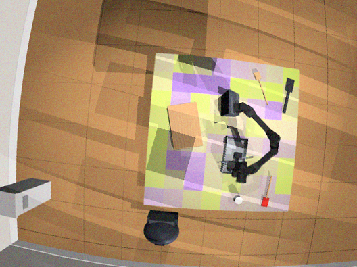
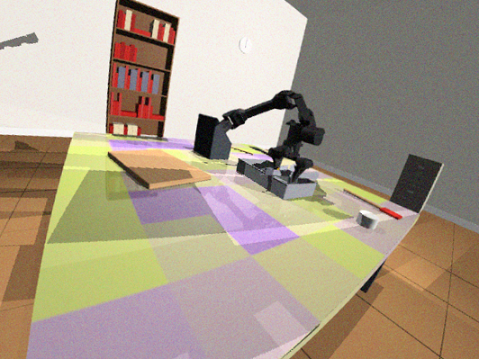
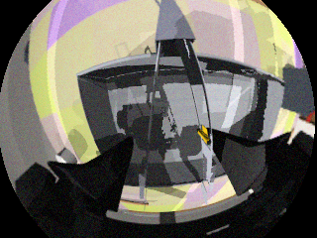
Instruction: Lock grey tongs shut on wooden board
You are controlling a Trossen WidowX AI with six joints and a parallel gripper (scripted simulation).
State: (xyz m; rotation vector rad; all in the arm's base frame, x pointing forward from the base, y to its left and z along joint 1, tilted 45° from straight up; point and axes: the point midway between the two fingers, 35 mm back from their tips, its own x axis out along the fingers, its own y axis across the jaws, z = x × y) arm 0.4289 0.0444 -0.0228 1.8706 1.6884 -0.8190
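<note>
Right now the roasting tin is 60 mm behind my gripper tip, 20 mm to the left of it and 20 mm below it. The rest, counted from my gripper tip: red spatula: 320 mm to the left, 300 mm ahead, 40 mm below; wooden board: 380 mm to the right, 310 mm behind, 40 mm below; white cup: 330 mm ahead, 50 mm to the left, 30 mm below.
</note>
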